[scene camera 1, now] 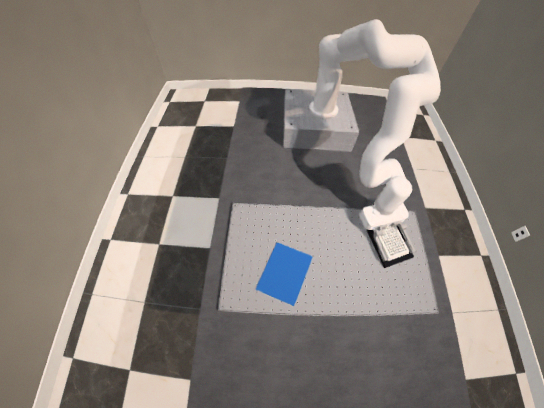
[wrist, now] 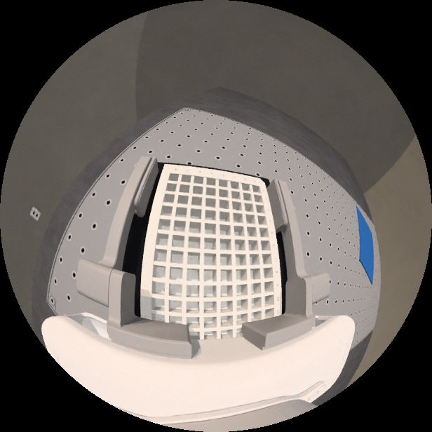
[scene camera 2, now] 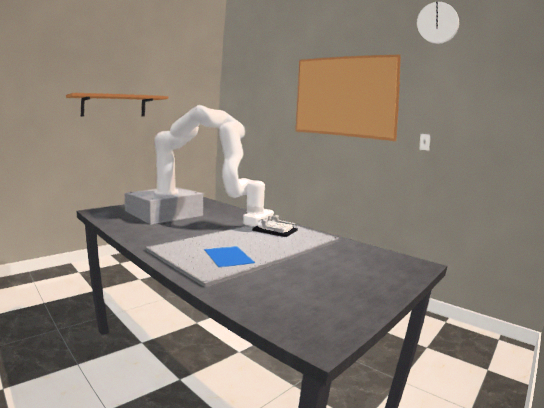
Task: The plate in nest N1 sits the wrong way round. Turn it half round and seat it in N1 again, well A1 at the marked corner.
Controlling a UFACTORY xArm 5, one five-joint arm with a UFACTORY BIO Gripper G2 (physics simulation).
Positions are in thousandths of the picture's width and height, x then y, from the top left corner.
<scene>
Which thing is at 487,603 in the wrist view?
A white well plate.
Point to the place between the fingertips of the gripper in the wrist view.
501,397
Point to a flat blue rectangle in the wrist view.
846,547
</scene>
